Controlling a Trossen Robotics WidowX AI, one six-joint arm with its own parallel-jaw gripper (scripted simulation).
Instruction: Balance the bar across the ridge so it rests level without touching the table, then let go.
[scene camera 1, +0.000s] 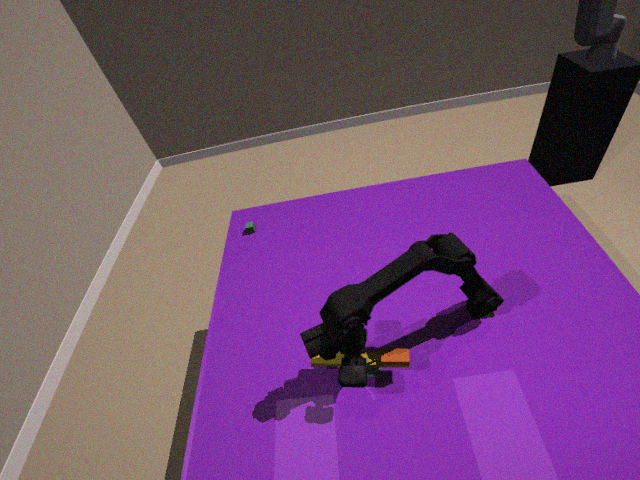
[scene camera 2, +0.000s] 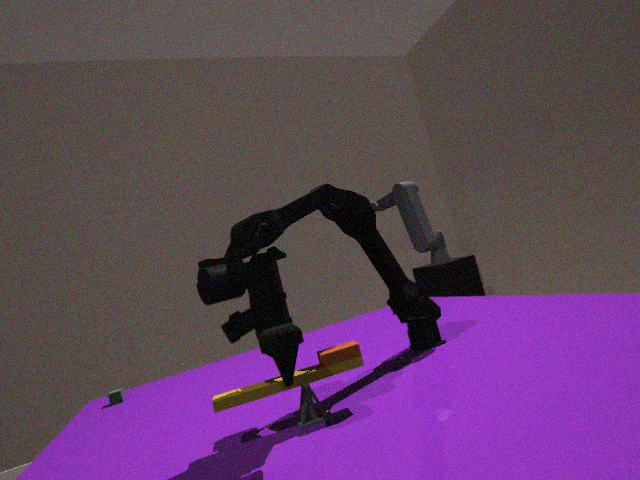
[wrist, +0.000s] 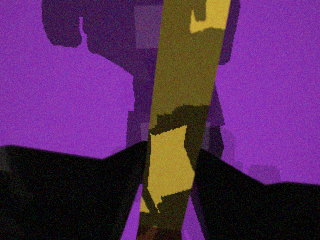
Labels:
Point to a bar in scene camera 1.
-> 388, 357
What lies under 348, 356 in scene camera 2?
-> A bar.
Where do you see my gripper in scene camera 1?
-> At 357, 359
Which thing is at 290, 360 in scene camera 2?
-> My gripper.

